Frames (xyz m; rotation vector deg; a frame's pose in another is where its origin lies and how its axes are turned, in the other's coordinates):
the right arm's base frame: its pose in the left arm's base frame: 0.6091 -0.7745 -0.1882 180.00 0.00 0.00
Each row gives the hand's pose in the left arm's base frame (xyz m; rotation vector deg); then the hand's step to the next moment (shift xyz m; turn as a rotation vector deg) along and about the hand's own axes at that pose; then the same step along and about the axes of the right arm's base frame.
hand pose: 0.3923 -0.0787 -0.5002 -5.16 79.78 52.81
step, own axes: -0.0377 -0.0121 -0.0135 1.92 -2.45 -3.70
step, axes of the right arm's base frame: 0.0002 0.0344 -0.0238 -1.67 2.73 3.62
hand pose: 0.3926 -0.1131 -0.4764 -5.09 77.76 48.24
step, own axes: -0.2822 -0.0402 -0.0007 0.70 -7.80 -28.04
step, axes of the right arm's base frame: 0.0298 0.1638 -0.2314 -18.47 19.66 10.95
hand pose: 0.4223 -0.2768 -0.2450 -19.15 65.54 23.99
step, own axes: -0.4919 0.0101 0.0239 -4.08 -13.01 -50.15
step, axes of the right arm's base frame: -0.1587 0.0534 -0.4633 -35.37 35.13 14.70
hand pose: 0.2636 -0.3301 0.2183 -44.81 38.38 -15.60
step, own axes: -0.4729 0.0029 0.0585 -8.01 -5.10 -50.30
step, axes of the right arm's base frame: -0.3227 -0.2531 -0.2426 -38.58 27.95 18.73
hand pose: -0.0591 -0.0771 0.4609 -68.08 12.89 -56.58
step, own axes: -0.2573 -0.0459 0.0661 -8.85 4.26 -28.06
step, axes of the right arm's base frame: -0.1331 -0.2336 0.0197 -20.35 12.13 17.96
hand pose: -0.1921 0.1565 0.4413 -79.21 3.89 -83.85
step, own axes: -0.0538 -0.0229 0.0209 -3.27 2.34 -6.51
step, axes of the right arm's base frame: -0.0119 -0.0591 0.0149 -4.18 2.55 5.88
